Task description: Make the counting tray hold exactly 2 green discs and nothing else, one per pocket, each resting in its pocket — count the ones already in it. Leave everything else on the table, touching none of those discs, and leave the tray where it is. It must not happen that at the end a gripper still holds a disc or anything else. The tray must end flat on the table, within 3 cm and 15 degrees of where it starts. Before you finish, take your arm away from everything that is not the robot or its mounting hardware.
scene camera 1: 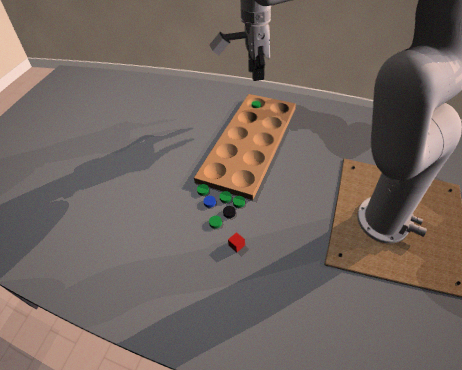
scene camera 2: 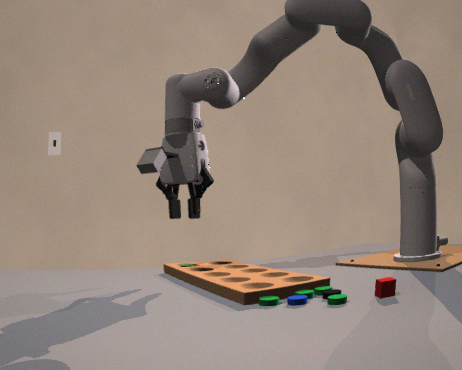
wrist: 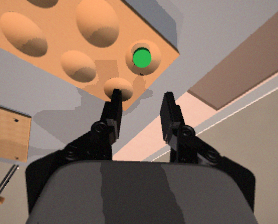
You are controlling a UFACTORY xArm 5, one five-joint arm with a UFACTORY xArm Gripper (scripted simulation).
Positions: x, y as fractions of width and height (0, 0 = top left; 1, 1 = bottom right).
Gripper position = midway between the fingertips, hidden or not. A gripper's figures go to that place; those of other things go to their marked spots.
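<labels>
You've got my gripper (scene camera 1: 0.56, 0.20), which is 0.97 m from the lens. And there's a wooden counting tray (scene camera 1: 0.52, 0.44), which is 0.83 m from the lens.
</labels>
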